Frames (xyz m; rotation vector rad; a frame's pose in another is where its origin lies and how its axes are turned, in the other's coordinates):
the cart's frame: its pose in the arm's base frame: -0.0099 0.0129 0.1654 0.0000 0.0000 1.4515
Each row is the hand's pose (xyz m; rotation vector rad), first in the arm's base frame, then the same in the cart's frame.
Working: the arm's base frame: its pose in the cart's frame: -0.0116 -0.0114 -0.1654 0.0000 0.0000 -1.4515

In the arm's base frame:
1: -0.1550 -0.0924 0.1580 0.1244 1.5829 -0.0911
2: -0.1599 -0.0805 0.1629 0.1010 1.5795 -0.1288
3: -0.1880 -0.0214 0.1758 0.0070 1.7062 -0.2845
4: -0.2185 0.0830 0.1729 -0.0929 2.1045 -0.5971
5: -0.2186 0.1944 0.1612 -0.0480 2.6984 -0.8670
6: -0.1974 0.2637 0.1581 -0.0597 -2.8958 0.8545
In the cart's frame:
1: -0.1218 0.1315 -0.0074 1.2435 1.1977 -1.1996
2: -0.1106 0.1378 -0.0025 1.2281 1.2178 -1.2374
3: -0.0553 0.1728 0.0104 1.2649 1.4138 -1.3247
4: 0.0448 0.2155 0.0075 1.5209 1.8745 -1.3703
5: 0.1554 0.2288 -0.0042 -1.8233 -2.1300 0.9761
6: 0.2267 0.2160 -0.0073 -1.7856 -1.9307 0.4694

